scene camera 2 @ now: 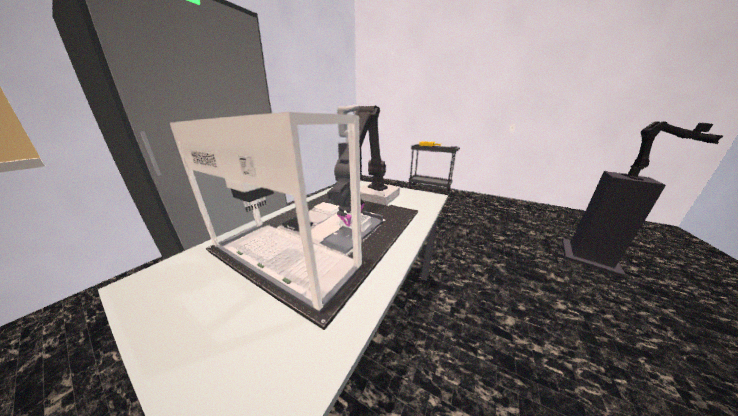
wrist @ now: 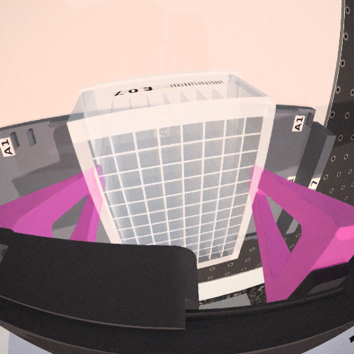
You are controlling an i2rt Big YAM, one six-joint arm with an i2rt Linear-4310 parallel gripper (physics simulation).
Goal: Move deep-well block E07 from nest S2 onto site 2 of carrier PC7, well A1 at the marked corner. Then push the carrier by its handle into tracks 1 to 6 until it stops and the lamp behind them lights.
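The clear deep-well block E07 is upright in my gripper, whose magenta fingers are shut on its two sides. Its E07 label and barcode are on the face at the top of the wrist view. The block is over the dark grey carrier PC7, between two A1 labels, one at left and one at right. Whether its underside touches the carrier is hidden. The site numbers are mostly covered. The numbers of the tracks and the lamp cannot be made out. Nest S2 cannot be identified.
The white-framed instrument stands over a pale deck, on the near side of the carrier. Its post partly hides the gripper. A dark perforated board lies under these on the white table. A pipetting head hangs inside the frame.
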